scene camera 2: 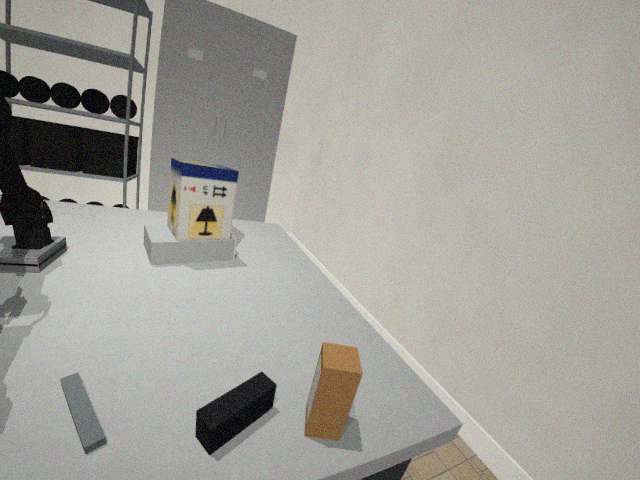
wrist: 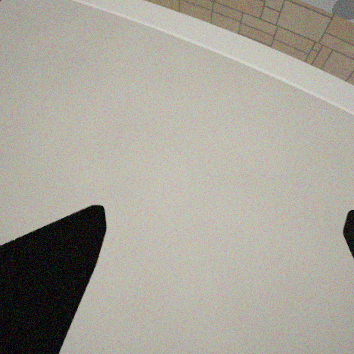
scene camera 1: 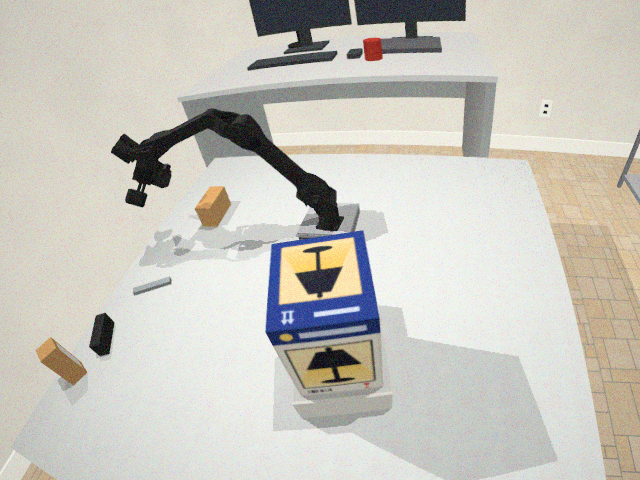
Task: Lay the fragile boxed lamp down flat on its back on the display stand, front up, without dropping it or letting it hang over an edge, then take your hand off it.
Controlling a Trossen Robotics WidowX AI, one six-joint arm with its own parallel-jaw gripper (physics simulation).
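Seen in the pictures: gripper, fingertip midpoint: (wrist: 226,219) (scene camera 1: 140,184); arm's base, link origin: (scene camera 2: 34,244) (scene camera 1: 330,223).
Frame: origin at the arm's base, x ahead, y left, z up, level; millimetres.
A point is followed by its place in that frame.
Observation:
The boxed lamp (scene camera 1: 323,310) {x 448, y 197, z 267 mm} (scene camera 2: 204,204) {x 414, y 94, z 150 mm} rests on the pale grey display stand (scene camera 1: 346,408) {x 489, y 214, z -6 mm} (scene camera 2: 191,252) {x 391, y 69, z -4 mm}. Its blue face with the large lamp picture is up. The up arrows in both scene views run sideways, toward scene camera 1's side, so the box lies on its back. It looks level. Its end sits close to the stand's edge on that side; I see no clear overhang. The underside is hidden. My gripper (scene camera 1: 136,196) {x 103, y -599, z 165 mm} (wrist: 226,219) {x 103, y -599, z 165 mm} is open and empty, raised far from the box, over the table's left side in scene camera 1.
Orange blocks (scene camera 1: 212,206) {x 27, y -395, z 34 mm} (scene camera 1: 62,361) {x 666, y -473, z 46 mm} (scene camera 2: 333,391) {x 655, y -524, z 54 mm}, a black block (scene camera 1: 102,334) {x 544, y -460, z 4 mm} (scene camera 2: 235,412) {x 534, y -509, z 10 mm} and a grey bar (scene camera 1: 151,285) {x 335, y -456, z -27 mm} (scene camera 2: 83,412) {x 341, y -471, z -27 mm} are on the table (scene camera 1: 465,258) {x 20, y 386, z -39 mm} (scene camera 2: 180,330) {x 427, y -276, z -39 mm}. The arm's base (scene camera 1: 348,217) {x -35, y 44, z -1 mm} is behind the box in scene camera 1.

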